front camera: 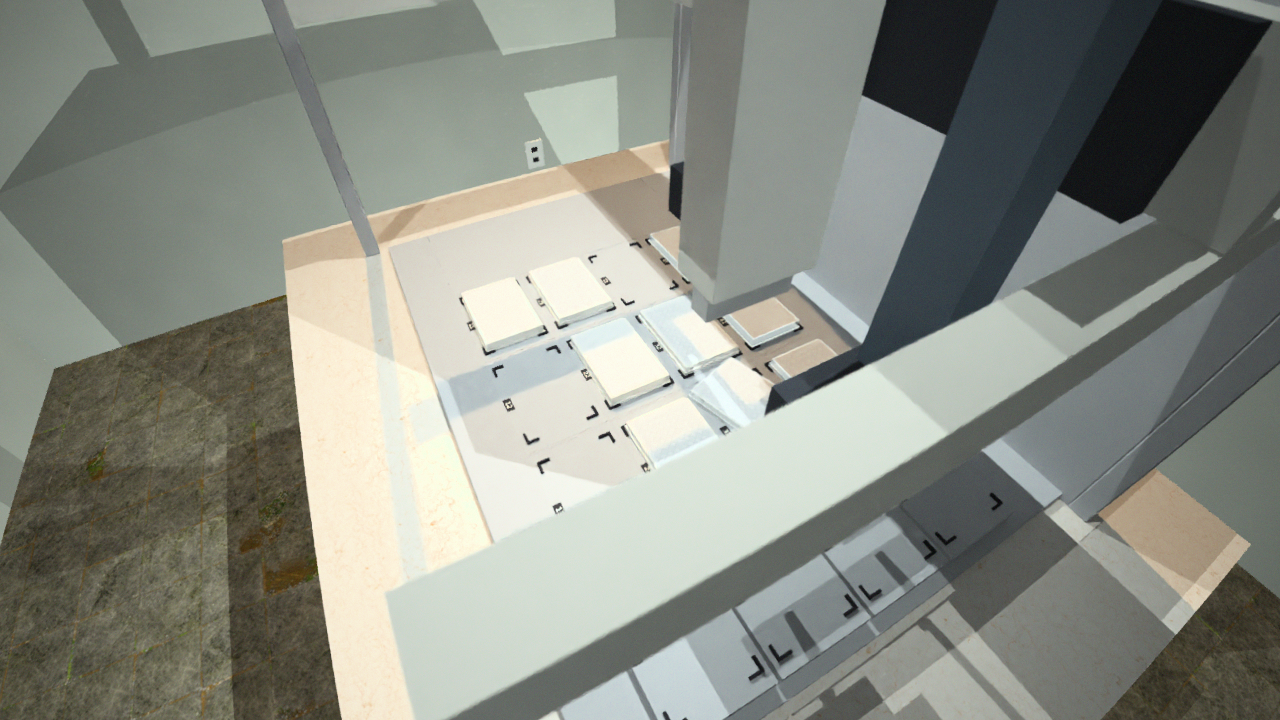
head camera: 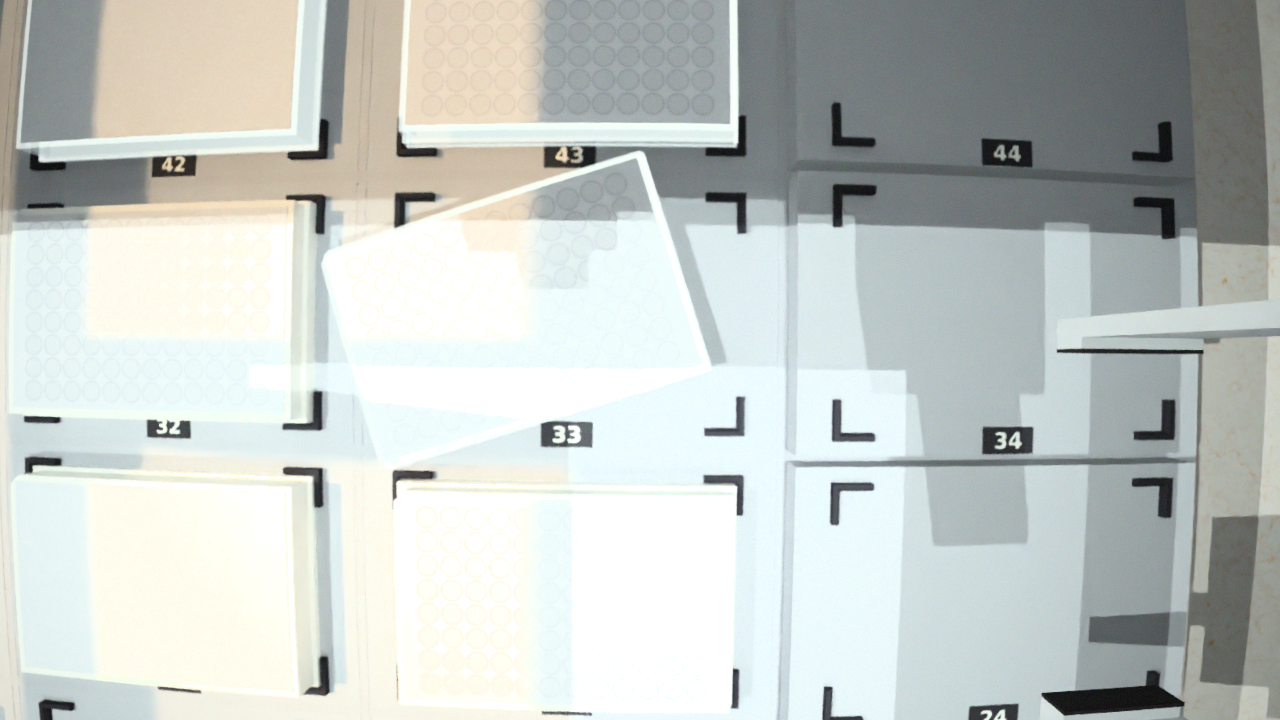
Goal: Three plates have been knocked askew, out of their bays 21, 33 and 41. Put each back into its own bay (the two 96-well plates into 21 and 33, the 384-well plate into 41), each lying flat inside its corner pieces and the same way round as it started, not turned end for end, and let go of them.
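Frame: origin at the robot's base, x ahead, y left, z up, level; centimetres.
Seen in the pictures: gripper, fingertip midpoint: (head camera: 1111,524); robot's base, link origin: (front camera: 461,300).
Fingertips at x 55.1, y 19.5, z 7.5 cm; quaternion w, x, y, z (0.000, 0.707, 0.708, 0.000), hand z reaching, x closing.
Pixels of each thing's middle, then the offset from my fingertips to it. "pt": a spot on its surface instead.
- bay 33, surface spot: (head camera: 519,308) pt dy +6.2, dx -17.4, dz -6.0 cm
- bay 21, surface spot: (front camera: 571,288) pt dy -4.4, dx -47.8, dz -6.1 cm
- bay 41, surface spot: (front camera: 664,245) pt dy +13.3, dx -50.8, dz -6.1 cm
The 96-well plate of bay 33 (front camera: 729,389) (head camera: 519,308) lies askew over its bay, turned out of line with the corner pieces. Its left end reaches toward bay 32, and one corner comes close to the plate in bay 43. The plate in bay 21 (front camera: 571,288) sits lined up in the front view. The plate in bay 41 (front camera: 664,245) shows in part behind the parked stage. My gripper (head camera: 1117,519) is open and empty, its two jaws apart over the right side of bays 34 and 24. In the front view its jaws are hidden by the beam.
Other plates sit in bays 42 (front camera: 760,319) (head camera: 179,71), 43 (front camera: 805,358) (head camera: 572,67), 32 (front camera: 687,335) (head camera: 161,313), 22 (front camera: 620,358) (head camera: 170,582) and 23 (front camera: 669,431) (head camera: 563,595). A pale beam (front camera: 716,528) crosses the front view. The parked pipetting stage (front camera: 769,152) hangs behind it.
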